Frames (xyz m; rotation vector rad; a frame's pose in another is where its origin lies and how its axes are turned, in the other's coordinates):
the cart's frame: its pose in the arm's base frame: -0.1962 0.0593 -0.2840 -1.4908 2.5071 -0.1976
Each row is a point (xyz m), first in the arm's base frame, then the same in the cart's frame.
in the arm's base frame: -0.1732 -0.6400 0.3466
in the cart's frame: 0.5299 -0.4950 -0.6012
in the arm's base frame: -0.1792 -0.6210 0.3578
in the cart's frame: 0.5147 -0.4833 -0.6136
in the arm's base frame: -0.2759 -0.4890 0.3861
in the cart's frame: 0.4401 -0.3445 -0.6661
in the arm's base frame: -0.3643 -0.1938 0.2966
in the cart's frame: 0.2320 -0.1085 -0.6032
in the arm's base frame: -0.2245 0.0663 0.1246
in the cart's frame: -0.0410 -0.0645 -0.4024
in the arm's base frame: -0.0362 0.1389 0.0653
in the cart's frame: -0.1850 -0.1765 -0.2976
